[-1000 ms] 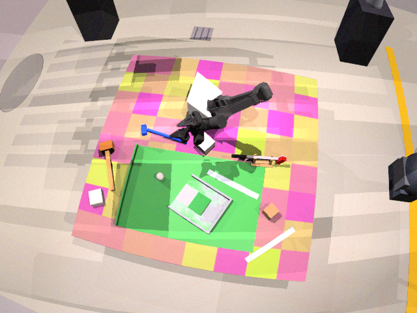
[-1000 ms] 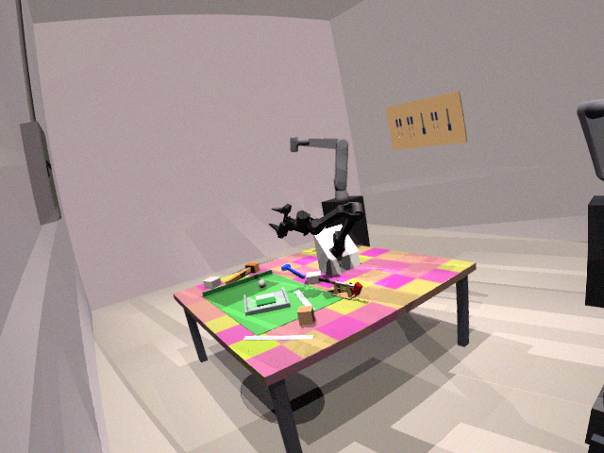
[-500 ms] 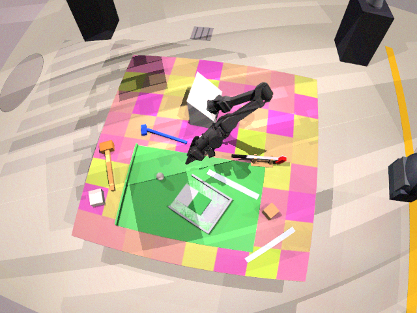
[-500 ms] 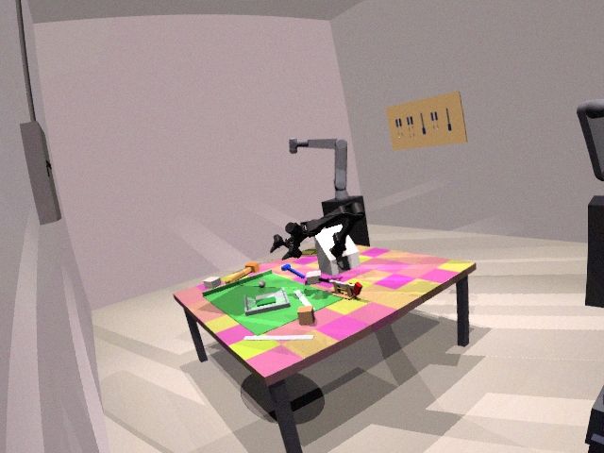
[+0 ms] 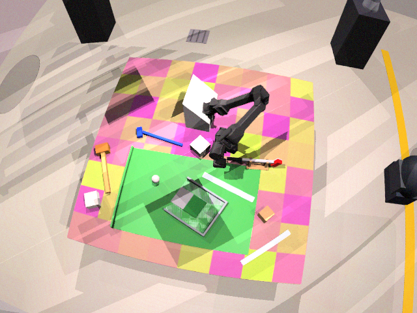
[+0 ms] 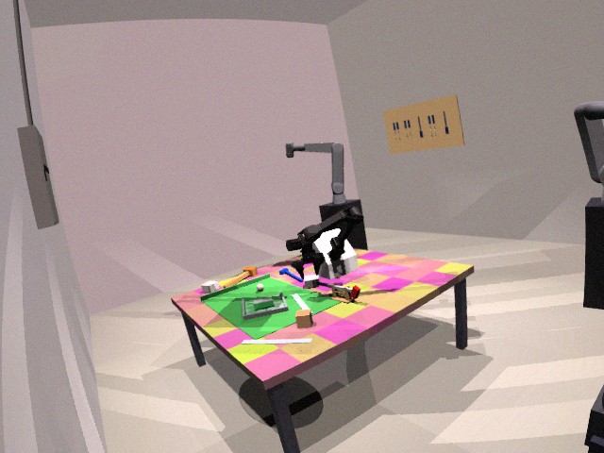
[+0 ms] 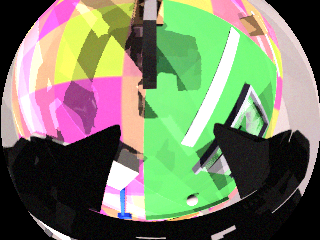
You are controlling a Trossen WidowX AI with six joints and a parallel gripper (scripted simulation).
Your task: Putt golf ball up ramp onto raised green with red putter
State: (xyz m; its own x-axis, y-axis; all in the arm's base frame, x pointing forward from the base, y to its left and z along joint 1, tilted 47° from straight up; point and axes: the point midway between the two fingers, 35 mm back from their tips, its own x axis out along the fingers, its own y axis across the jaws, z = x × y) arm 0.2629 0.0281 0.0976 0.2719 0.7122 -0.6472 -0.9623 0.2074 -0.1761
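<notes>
Now: the blue putter 14 cm behind my gripper tip, 36 cm to the right of it and 8 cm below it. From my gripper tip the other things lie so: wooden stand: 1 cm behind, 20 cm to the left, 6 cm below; red putter: 2 cm behind, 19 cm to the left, 3 cm below; white golf ball: 11 cm ahead, 33 cm to the right, 7 cm below.
</notes>
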